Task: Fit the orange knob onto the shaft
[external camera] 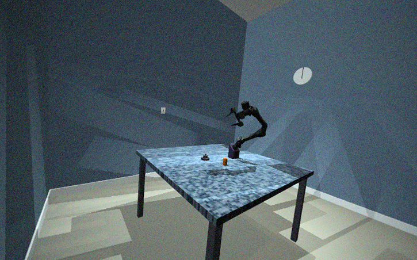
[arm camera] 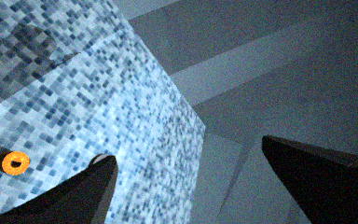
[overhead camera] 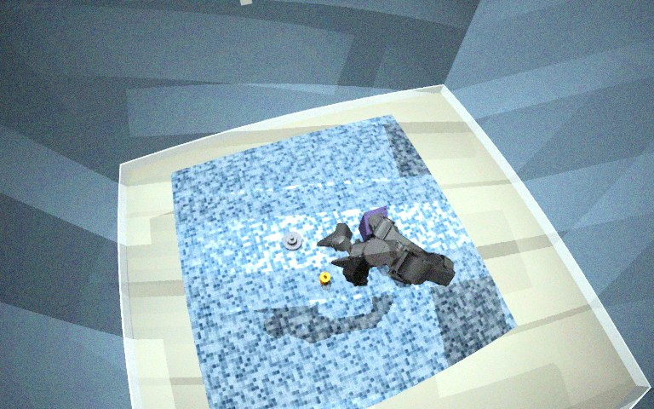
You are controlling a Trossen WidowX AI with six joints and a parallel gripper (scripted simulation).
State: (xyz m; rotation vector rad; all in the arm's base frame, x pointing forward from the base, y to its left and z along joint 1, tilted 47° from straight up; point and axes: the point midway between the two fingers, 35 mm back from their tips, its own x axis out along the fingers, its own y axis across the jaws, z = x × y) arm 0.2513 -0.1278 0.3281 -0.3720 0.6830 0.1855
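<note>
Now: gripper tip 20 mm past the orange knob, 10 mm to the left of it and 380 mm above it. The rest, counted from my gripper tip: pedestal 50 mm ahead, 220 mm to the right, 380 mm below.
</note>
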